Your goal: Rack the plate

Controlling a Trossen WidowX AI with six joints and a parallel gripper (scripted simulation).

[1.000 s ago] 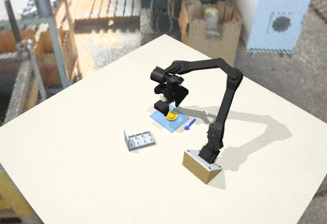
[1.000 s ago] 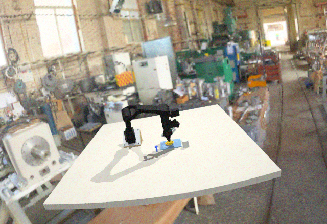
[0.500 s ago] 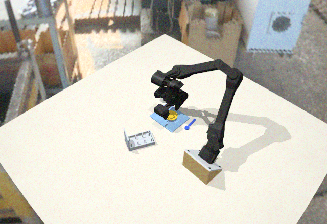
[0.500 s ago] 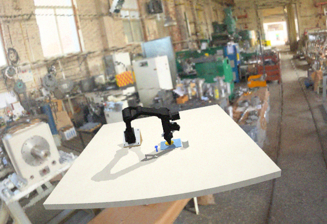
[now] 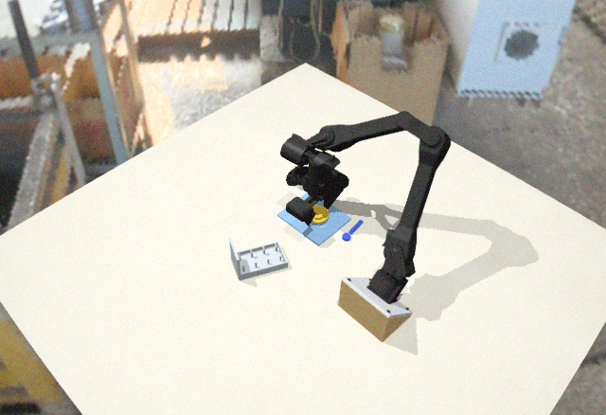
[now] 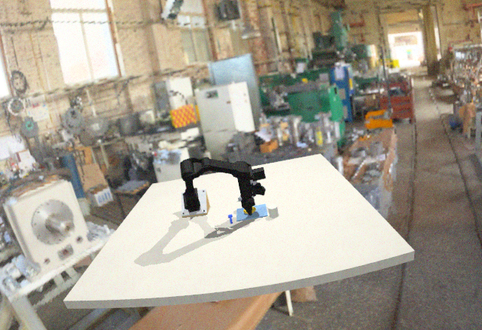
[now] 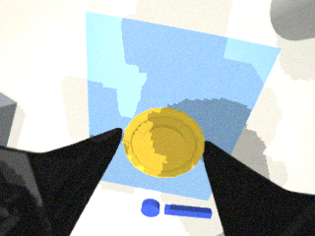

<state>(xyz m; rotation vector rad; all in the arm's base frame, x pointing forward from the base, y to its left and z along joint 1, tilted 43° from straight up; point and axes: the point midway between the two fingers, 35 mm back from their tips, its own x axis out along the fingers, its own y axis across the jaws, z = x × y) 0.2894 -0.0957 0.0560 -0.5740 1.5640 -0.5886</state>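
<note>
The light blue mat is 1 cm ahead of my gripper tip. Round my gripper tip: cup (11 cm ahead, 7 cm to the right, 2 cm above); then yellow plate (1 cm above); then blue spoon (10 cm behind, 2 cm to the right).
</note>
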